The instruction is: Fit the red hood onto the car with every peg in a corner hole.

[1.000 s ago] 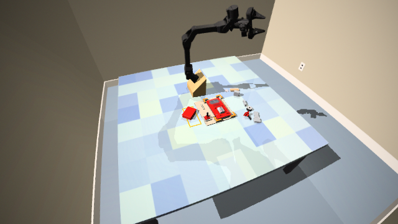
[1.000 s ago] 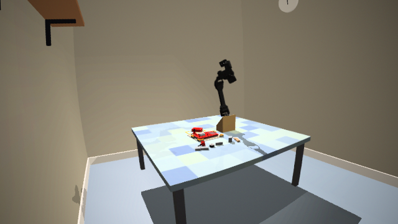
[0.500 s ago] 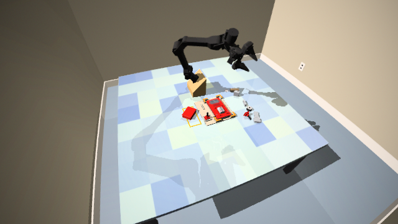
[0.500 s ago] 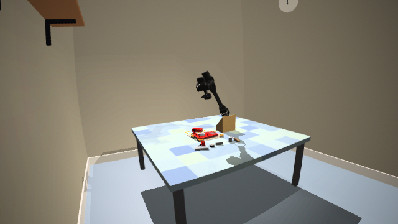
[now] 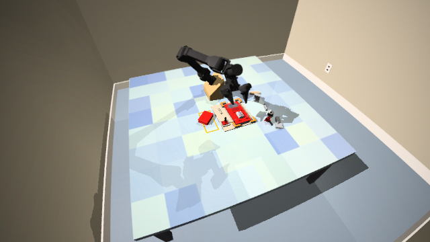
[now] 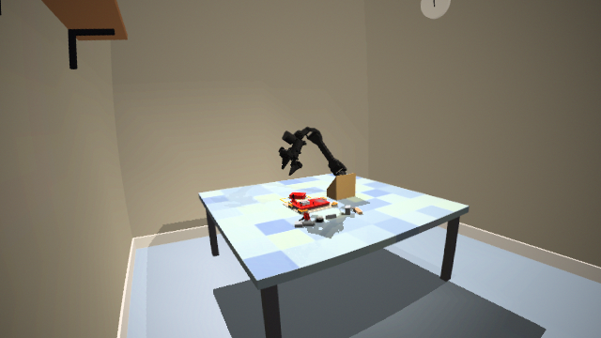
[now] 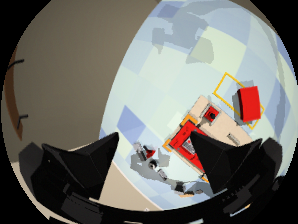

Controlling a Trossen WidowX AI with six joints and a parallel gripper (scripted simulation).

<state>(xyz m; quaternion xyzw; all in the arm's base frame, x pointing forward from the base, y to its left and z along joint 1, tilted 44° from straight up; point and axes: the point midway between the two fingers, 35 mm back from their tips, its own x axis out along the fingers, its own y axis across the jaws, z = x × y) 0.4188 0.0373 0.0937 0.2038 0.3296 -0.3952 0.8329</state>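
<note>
Now: the red hood 17 cm behind my gripper tip, 14 cm to the right of it and 20 cm below it. The rest, counted from my gripper tip: orange-cornered jig 12 cm behind, 6 cm to the left, 20 cm below; dark engine block 7 cm behind, 8 cm to the left, 19 cm below.
</note>
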